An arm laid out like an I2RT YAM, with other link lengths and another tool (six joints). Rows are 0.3 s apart.
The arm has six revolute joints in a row. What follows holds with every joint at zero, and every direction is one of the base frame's.
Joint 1 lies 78.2 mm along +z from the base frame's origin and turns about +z.
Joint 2 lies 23.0 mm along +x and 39.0 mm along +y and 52.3 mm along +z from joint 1 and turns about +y.
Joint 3 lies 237.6 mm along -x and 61.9 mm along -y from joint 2 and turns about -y.
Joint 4 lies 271.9 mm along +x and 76.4 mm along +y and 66.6 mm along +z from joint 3 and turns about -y.
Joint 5 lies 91.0 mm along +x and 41.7 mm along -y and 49.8 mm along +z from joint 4 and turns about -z.
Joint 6 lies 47.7 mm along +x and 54.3 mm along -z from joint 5 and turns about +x.
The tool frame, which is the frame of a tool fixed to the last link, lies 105.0 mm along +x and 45.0 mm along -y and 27.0 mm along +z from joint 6; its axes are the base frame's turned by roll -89.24, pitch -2.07 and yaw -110.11 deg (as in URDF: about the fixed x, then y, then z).
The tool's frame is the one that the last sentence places.
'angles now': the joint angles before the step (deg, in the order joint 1, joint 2, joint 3, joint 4, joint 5, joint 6). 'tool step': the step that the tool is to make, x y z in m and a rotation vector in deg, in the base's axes. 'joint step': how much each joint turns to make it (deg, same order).
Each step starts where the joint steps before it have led.
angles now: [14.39 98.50 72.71 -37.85 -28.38 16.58]
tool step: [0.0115 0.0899 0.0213 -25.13 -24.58 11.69]
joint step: [19.53 2.84 -0.01 12.86 31.94 -11.08]
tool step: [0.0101 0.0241 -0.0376 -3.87 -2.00 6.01]
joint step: [1.53 7.15 0.01 7.01 0.83 -6.19]
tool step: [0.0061 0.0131 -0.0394 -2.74 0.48 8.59]
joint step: [-0.84 6.02 -0.01 4.44 -3.87 -8.83]
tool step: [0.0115 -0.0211 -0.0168 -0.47 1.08 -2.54]
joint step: [-2.65 2.22 0.01 1.05 -0.23 0.02]
